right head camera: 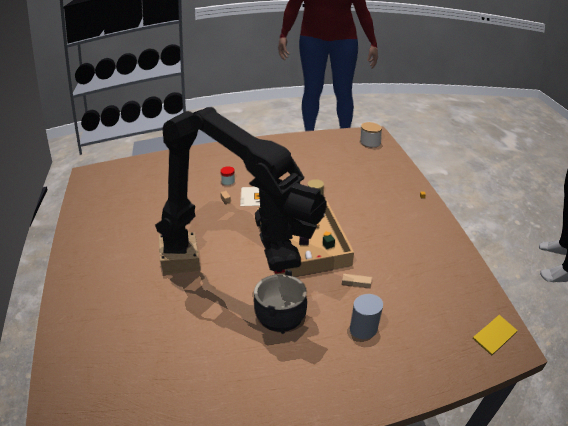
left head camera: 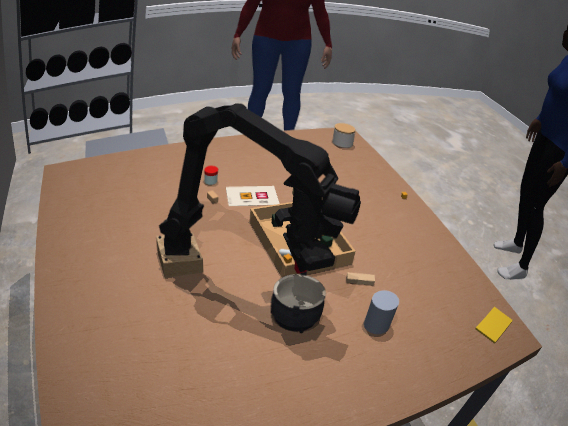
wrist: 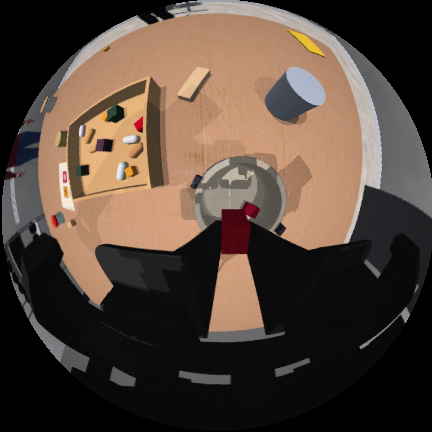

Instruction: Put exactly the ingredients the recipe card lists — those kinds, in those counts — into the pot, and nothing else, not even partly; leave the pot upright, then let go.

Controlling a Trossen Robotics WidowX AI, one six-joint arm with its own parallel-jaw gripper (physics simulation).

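Frame: origin at the arm's base, x ahead, y up, z right, level; millimetres.
Where they show: gripper, fingertip midpoint: (left head camera: pixel 300 268) (wrist: pixel 231 225); arm's base, link origin: (right head camera: pixel 175 245) (left head camera: pixel 176 246).
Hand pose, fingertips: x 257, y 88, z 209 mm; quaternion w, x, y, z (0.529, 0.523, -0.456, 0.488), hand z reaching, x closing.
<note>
Each offset is from my fingertips to the top centre of the thing.
My gripper (left head camera: pixel 301 266) (right head camera: pixel 280 269) (wrist: pixel 231 225) is shut on a dark red block @[dy +23, dx +1, dz +0 mm] (wrist: pixel 235 239), held above the near-left part of the pot's rim in the wrist view. The dark pot @[dy -44, dx +1, dz +19 mm] (left head camera: pixel 297 313) (right head camera: pixel 280 313) (wrist: pixel 276 197) stands upright. A smaller red block @[dy -100, dx -19, dz +48 mm] (wrist: pixel 250 209) shows inside it. The tray @[dy -93, dx +86, dz -252 mm] (left head camera: pixel 344 259) (right head camera: pixel 337 261) (wrist: pixel 155 135) holds green and purple cubes, orange cubes, white and brown capsules, and a red piece @[dy -117, dx +118, dz -156 mm] (wrist: pixel 139 124). The recipe card @[dy -137, dx +2, dz -487 mm] (left head camera: pixel 234 200) (right head camera: pixel 247 201) (wrist: pixel 68 197) shows an orange and a crimson symbol; its counts are too small to read.
A blue-grey cylinder @[dy -51, dx +190, dz +91 mm] (left head camera: pixel 380 315) (right head camera: pixel 365 320) (wrist: pixel 287 98) and a wooden block @[dy -123, dx +201, dz -73 mm] (left head camera: pixel 360 279) (right head camera: pixel 357 281) (wrist: pixel 194 84) stand and lie right of the pot in the head views. A yellow pad @[dy -132, dx +536, dz +201 mm] (left head camera: pixel 494 324) (right head camera: pixel 495 334) lies near the right edge. A red-lidded jar @[dy -95, dx -114, dz -586 mm] (left head camera: pixel 211 176) (right head camera: pixel 227 176) stands behind.
</note>
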